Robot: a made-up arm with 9 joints.
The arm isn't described. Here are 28 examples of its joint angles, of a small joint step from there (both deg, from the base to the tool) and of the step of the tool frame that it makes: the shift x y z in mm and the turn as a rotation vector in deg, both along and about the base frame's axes.
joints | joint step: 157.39 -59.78 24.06 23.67 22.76 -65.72 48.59 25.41 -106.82 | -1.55 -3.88 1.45 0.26 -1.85 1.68 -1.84 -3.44 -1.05
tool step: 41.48 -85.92 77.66 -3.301 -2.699 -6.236
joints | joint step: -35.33 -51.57 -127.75 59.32 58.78 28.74 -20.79 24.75 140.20 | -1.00 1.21 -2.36 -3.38 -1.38 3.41 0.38 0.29 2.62
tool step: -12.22 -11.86 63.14 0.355 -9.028 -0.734
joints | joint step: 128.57 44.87 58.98 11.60 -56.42 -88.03 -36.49 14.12 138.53 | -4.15 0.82 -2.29 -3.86 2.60 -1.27 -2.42 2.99 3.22
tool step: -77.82 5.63 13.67 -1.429 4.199 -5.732
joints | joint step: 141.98 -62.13 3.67 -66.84 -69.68 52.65 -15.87 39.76 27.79 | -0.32 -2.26 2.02 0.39 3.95 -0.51 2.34 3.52 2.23
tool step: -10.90 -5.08 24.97 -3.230 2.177 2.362
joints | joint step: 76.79 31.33 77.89 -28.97 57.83 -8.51 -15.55 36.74 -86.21 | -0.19 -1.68 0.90 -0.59 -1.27 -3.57 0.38 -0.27 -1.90
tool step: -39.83 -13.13 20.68 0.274 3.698 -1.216
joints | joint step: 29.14 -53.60 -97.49 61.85 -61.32 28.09 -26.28 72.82 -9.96 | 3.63 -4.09 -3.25 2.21 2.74 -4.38 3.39 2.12 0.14
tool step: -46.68 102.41 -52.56 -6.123 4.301 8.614
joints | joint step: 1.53 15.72 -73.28 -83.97 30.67 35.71 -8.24 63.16 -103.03 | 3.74 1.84 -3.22 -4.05 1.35 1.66 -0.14 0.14 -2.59
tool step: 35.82 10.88 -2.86 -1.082 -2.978 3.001
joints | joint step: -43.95 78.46 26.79 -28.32 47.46 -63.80 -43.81 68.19 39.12 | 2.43 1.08 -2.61 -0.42 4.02 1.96 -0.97 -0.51 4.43
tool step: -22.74 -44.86 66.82 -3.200 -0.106 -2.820
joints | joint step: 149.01 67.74 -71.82 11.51 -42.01 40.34 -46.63 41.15 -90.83 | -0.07 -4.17 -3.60 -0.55 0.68 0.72 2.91 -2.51 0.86
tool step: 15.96 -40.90 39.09 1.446 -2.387 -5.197
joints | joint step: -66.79 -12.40 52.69 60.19 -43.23 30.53 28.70 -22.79 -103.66 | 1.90 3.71 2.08 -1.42 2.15 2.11 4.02 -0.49 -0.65
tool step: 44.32 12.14 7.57 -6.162 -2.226 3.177
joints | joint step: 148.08 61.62 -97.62 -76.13 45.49 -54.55 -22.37 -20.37 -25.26 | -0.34 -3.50 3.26 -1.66 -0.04 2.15 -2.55 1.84 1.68
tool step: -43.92 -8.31 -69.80 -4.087 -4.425 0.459
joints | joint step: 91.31 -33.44 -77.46 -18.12 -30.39 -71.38 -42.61 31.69 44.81 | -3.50 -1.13 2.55 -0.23 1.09 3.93 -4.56 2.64 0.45
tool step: -38.70 -103.91 -22.28 -2.001 0.800 -2.752
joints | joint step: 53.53 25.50 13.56 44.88 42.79 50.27 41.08 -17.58 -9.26 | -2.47 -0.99 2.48 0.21 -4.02 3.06 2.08 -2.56 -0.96
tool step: -37.24 16.21 -16.37 -2.868 1.461 -5.411
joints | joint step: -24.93 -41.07 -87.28 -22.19 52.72 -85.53 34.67 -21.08 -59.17 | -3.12 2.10 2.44 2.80 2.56 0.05 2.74 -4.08 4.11
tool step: -28.36 27.23 -1.28 1.036 1.290 -0.571
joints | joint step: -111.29 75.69 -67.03 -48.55 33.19 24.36 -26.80 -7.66 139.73 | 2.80 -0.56 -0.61 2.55 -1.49 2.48 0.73 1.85 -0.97
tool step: -3.91 -4.99 12.37 2.348 -0.493 -3.154
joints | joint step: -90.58 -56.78 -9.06 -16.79 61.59 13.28 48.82 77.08 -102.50 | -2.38 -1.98 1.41 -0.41 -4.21 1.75 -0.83 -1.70 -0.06
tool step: 61.23 0.71 26.06 5.283 -1.309 -5.662
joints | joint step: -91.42 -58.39 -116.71 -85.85 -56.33 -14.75 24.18 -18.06 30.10 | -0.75 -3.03 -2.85 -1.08 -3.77 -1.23 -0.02 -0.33 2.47
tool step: 15.34 -7.04 20.91 2.157 -0.654 -5.495
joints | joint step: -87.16 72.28 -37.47 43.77 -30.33 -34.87 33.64 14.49 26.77 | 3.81 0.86 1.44 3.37 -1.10 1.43 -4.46 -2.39 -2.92
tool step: 47.71 -39.61 28.65 -1.691 1.376 9.817
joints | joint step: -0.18 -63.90 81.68 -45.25 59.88 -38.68 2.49 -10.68 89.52 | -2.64 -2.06 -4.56 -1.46 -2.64 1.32 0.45 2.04 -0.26
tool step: 8.73 11.64 10.07 2.643 4.202 1.600
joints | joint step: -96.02 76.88 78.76 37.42 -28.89 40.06 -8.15 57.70 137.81 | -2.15 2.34 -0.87 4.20 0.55 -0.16 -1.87 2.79 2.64
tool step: -44.84 -52.85 50.65 -4.666 -0.163 -7.061
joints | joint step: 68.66 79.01 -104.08 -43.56 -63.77 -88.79 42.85 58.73 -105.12 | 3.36 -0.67 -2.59 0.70 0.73 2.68 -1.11 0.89 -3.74
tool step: 37.32 -25.10 19.50 0.469 -5.052 -1.264
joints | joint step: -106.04 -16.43 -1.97 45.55 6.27 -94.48 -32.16 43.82 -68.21 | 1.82 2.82 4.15 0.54 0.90 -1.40 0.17 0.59 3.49
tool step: 99.12 -71.56 -29.76 -2.585 -2.359 4.454
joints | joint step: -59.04 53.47 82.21 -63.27 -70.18 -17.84 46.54 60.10 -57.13 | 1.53 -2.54 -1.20 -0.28 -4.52 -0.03 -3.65 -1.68 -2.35
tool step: -47.01 1.86 17.64 5.909 6.327 4.165
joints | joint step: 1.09 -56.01 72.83 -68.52 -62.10 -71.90 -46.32 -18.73 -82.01 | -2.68 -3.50 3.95 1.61 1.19 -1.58 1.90 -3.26 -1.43
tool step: 102.91 -4.79 -6.16 2.048 5.053 -6.153
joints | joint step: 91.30 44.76 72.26 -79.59 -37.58 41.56 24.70 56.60 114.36 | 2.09 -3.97 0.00 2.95 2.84 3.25 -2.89 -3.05 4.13
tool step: 19.90 -9.84 20.03 -0.587 -7.638 -2.128
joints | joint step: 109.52 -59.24 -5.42 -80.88 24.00 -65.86 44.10 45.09 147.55 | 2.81 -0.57 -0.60 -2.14 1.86 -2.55 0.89 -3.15 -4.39
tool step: 48.38 7.38 -25.23 7.229 -3.523 3.426
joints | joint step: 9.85 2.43 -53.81 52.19 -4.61 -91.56 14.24 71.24 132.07 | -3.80 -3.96 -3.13 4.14 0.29 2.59 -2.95 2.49 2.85
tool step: -7.74 -3.58 86.02 -9.887 -0.872 -2.129
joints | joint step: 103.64 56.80 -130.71 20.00 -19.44 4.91 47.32 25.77 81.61 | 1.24 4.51 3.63 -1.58 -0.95 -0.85 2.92 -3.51 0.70
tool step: 104.95 32.97 -51.92 2.131 4.150 7.136
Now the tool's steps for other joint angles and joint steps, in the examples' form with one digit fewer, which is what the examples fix.
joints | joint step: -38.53 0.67 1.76 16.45 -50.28 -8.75 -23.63 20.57 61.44 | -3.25 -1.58 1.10 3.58 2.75 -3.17 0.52 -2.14 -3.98
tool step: -5.2 10.9 -14.4 -2.18 -7.01 -5.33
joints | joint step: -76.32 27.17 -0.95 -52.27 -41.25 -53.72 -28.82 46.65 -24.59 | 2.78 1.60 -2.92 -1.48 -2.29 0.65 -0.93 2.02 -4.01
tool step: -52.2 -7.8 -2.6 -2.31 2.27 0.20
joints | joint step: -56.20 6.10 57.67 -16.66 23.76 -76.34 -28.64 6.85 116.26 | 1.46 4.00 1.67 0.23 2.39 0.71 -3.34 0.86 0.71
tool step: 26.2 -15.5 20.5 -3.13 -5.75 -0.23
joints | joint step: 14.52 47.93 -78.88 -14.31 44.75 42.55 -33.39 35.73 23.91 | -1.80 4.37 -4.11 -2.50 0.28 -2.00 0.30 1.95 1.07
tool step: -58.5 -28.8 9.8 3.08 -5.00 -3.64
